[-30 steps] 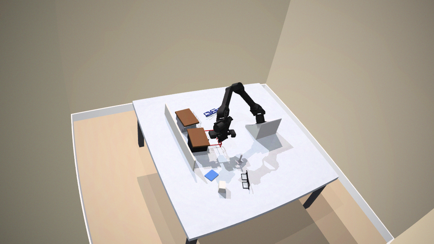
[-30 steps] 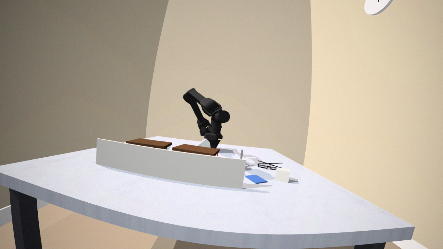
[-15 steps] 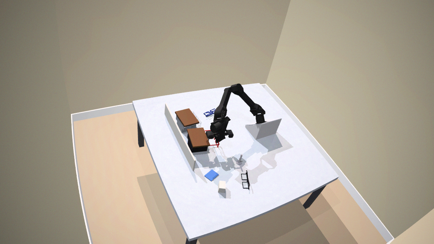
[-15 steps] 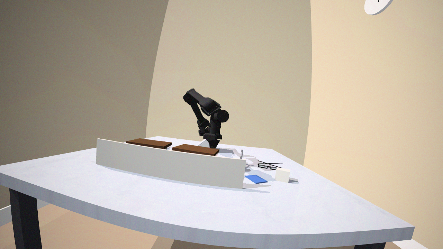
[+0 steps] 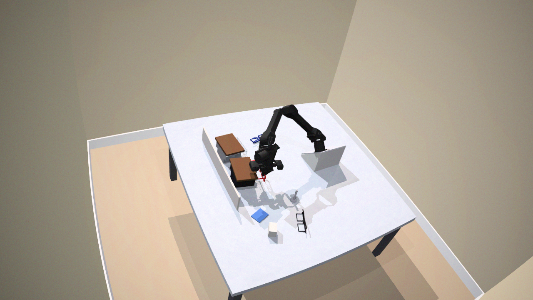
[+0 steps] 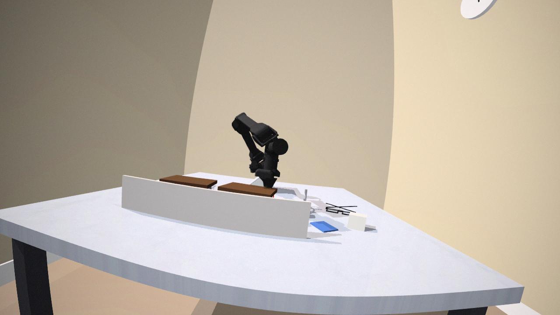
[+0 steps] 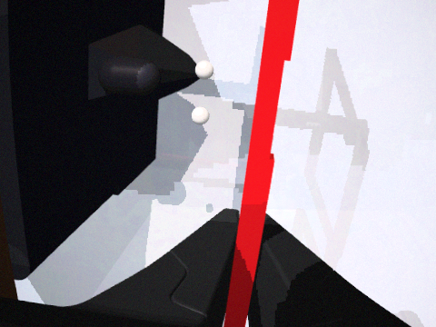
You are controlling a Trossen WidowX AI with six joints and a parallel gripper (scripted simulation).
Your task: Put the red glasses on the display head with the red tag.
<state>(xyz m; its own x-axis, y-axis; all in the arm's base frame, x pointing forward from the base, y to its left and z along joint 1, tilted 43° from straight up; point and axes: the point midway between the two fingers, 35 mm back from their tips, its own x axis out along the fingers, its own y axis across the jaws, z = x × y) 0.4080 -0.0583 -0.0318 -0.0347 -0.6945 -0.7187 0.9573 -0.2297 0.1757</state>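
Now: the dark head 70 mm ahead of my gripper tip, 60 mm to the right of it and 10 mm below it. From my gripper tip the other things lie so: blue card: 140 mm ahead, 190 mm to the left, 60 mm below; then long white panel: 180 mm ahead, 190 mm to the right, 10 mm below; then grey peg stand: 100 mm behind, 190 mm to the left, 40 mm below.
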